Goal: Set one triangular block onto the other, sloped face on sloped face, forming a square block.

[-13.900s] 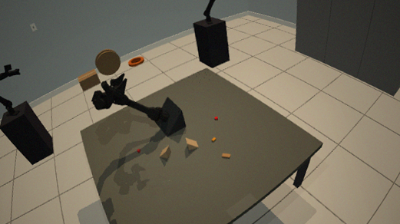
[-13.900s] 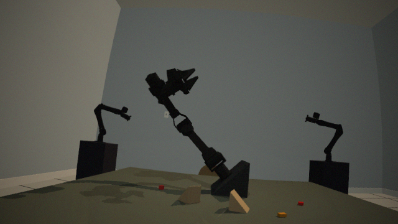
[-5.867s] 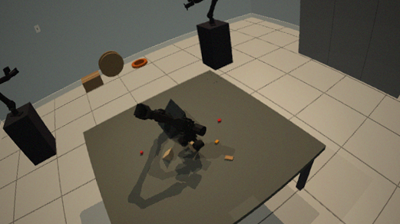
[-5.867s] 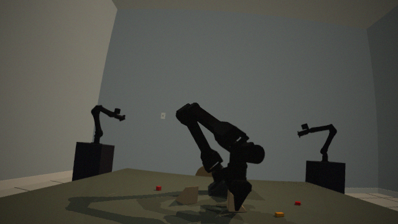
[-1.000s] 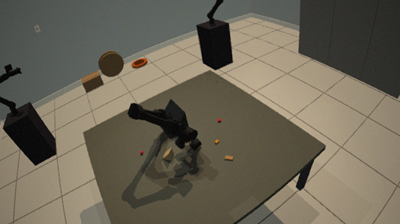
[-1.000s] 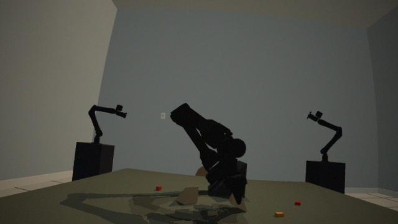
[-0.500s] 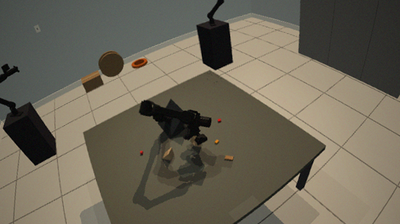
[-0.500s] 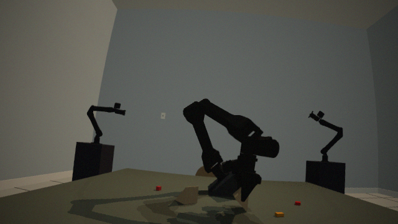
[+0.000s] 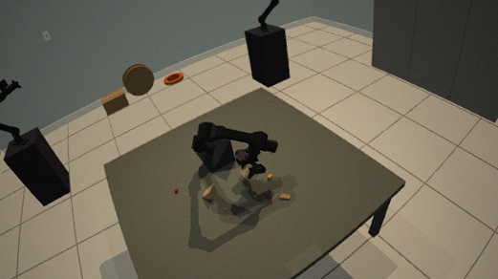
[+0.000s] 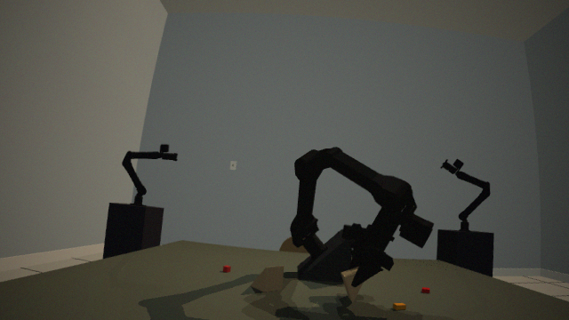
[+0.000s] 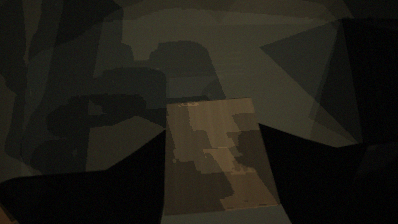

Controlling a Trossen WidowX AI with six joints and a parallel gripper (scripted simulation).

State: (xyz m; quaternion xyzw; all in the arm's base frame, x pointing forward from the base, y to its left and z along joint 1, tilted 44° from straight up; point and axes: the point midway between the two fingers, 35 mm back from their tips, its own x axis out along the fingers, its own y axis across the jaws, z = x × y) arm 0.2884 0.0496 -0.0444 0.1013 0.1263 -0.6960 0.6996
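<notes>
Right now the triangular block is 1 cm above my gripper tip. The rest, counted from my gripper tip: red cube 33 cm to the right, 18 cm behind, 3 cm below; orange cube 10 cm to the left, 6 cm ahead, 3 cm below; tan piece 21 cm ahead, 8 cm to the left, 3 cm below.
</notes>
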